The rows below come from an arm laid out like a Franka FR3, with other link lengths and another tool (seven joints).
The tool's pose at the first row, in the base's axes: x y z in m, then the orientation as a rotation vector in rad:
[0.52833, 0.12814, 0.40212, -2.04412, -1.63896, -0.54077]
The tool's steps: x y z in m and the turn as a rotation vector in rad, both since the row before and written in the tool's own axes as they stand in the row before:
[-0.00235, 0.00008, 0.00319, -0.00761, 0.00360, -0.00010]
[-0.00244, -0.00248, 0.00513, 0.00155, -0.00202, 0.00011]
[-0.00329, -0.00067, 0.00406, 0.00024, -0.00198, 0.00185]
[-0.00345, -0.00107, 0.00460, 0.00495, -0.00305, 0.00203]
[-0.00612, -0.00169, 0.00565, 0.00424, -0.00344, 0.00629]
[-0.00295, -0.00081, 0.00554, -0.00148, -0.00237, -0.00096]
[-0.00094, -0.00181, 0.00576, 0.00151, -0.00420, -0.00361]
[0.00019, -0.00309, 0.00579, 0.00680, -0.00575, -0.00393]
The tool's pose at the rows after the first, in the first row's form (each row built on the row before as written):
[0.52796, 0.12810, 0.39817, -2.04736, -1.63736, -0.55122]
[0.52515, 0.12960, 0.39285, -2.04753, -1.63832, -0.54785]
[0.52389, 0.12946, 0.38774, -2.04985, -1.63739, -0.54513]
[0.52221, 0.12957, 0.38214, -2.04955, -1.63664, -0.53699]
[0.51933, 0.12826, 0.37425, -2.05300, -1.63141, -0.52768]
[0.51795, 0.12924, 0.36815, -2.05476, -1.63391, -0.52713]
[0.51605, 0.13212, 0.36311, -2.05354, -1.64023, -0.52300]
[0.51314, 0.13613, 0.35881, -2.04917, -1.64745, -0.51263]

